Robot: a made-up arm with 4 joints.
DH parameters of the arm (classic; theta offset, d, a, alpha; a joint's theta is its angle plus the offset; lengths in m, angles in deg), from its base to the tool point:
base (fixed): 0 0.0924 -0.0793 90
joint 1: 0 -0.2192 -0.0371 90
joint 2: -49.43 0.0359 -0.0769 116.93
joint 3: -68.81 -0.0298 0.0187 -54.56
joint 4: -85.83 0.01 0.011 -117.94
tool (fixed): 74.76 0.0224 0 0
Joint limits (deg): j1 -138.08..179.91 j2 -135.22..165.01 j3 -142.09..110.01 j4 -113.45..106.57
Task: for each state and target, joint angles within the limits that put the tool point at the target. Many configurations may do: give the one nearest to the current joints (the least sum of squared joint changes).
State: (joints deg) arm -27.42 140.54 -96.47 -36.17
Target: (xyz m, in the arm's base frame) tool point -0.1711 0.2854 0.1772
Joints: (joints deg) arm -59.08 95.95 -70.56 -46.13
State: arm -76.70 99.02 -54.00 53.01
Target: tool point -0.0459 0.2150 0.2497
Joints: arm -114.95 67.58 -89.91 46.43
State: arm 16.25 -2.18 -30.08 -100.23
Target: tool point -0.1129 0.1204 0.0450
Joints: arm 20.20 -25.89 -52.29 -64.29
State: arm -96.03 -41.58 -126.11 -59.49
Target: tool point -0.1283 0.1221 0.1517
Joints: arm -98.51 -30.52 -122.75 -50.71
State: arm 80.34 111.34 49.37 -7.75
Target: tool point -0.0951 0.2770 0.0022
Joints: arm 72.72 120.06 1.49 -19.68
